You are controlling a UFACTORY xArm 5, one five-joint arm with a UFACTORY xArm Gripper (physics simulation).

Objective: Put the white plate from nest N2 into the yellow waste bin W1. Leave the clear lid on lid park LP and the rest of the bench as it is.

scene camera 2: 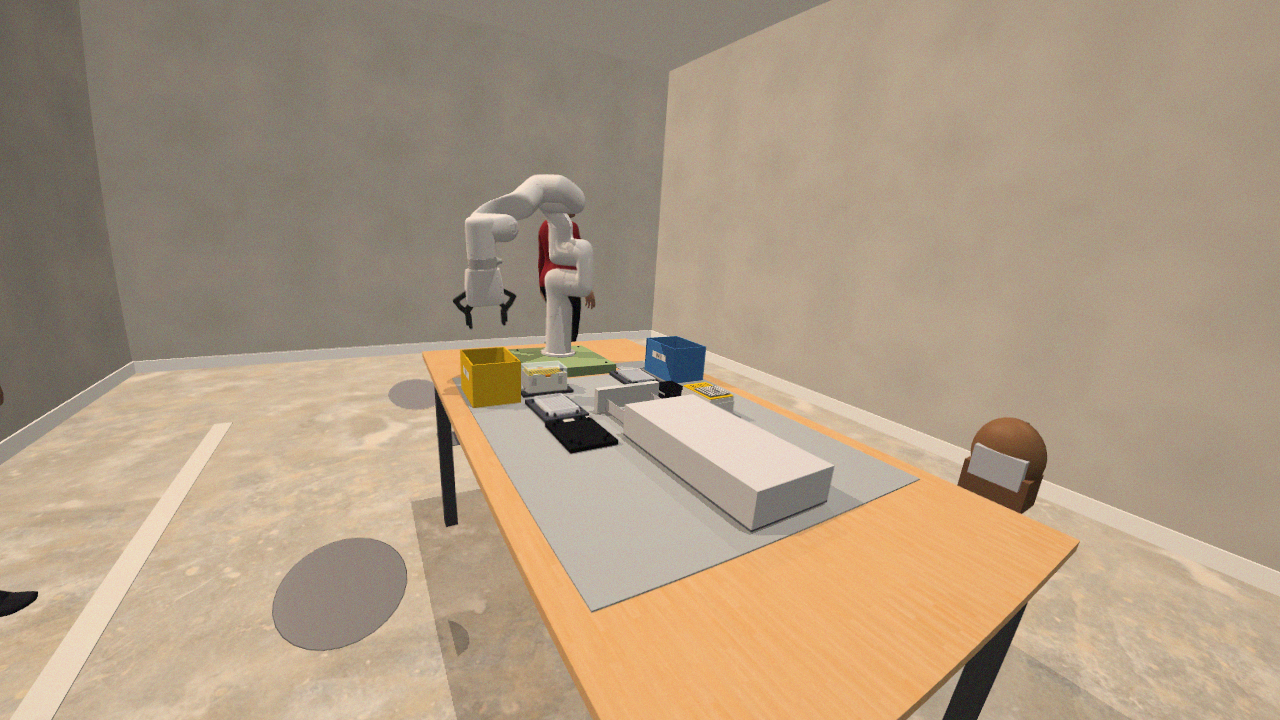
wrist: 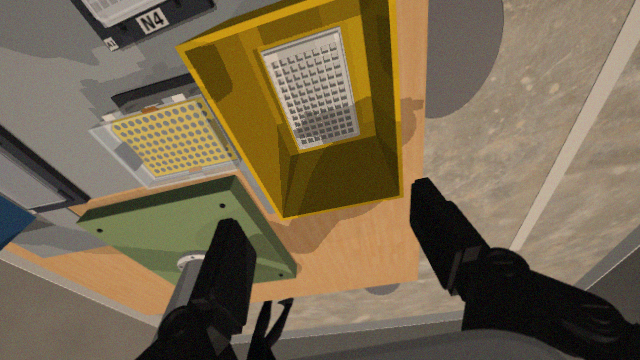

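Seen in the pictures: gripper, fingertip midpoint: (scene camera 2: 487,326) (wrist: 326,219); arm's base, origin of the base link: (scene camera 2: 558,353).
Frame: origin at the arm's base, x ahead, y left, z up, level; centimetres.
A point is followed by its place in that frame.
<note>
The white plate (wrist: 315,90) @[x 29.9, y -32.1, z -1.6 cm] lies on the floor of the yellow waste bin (scene camera 2: 490,380) @[x 38.8, y -33.9, z 4.4 cm] (wrist: 345,172) @[x 21.4, y -33.4, z 3.8 cm], its grid of wells facing up. The plate is hidden by the bin walls in the scene view. My gripper (scene camera 2: 486,323) @[x 30.6, y -32.7, z 17.7 cm] (wrist: 326,219) @[x 30.6, y -32.7, z 17.7 cm] is open and empty, high above the bin. A black nest (scene camera 2: 581,433) @[x 67.0, y -19.0, z -1.7 cm] holds no plate; its label is unreadable. Pale pieces sit in a nearer dark holder (scene camera 2: 556,406) @[x 51.5, y -19.6, z -0.4 cm] and a farther one (scene camera 2: 631,374) @[x 30.2, y 14.9, z -1.0 cm]. I cannot tell which piece is the clear lid or which holder is LP.
A clear-walled box with a yellow perforated top (scene camera 2: 544,376) @[x 34.4, y -17.1, z 2.6 cm] (wrist: 165,140) @[x 31.4, y -16.6, z 4.8 cm] stands beside the bin. A blue bin (scene camera 2: 675,360) @[x 38.4, y 26.7, z 5.1 cm], a long white block (scene camera 2: 725,447) @[x 98.3, y -2.2, z 5.4 cm] and a green base plate (scene camera 2: 590,361) @[x 14.1, y 7.0, z 0.0 cm] (wrist: 145,220) @[x 16.9, y 1.7, z 0.1 cm] are on the table. A person in red (scene camera 2: 543,255) stands behind the arm.
</note>
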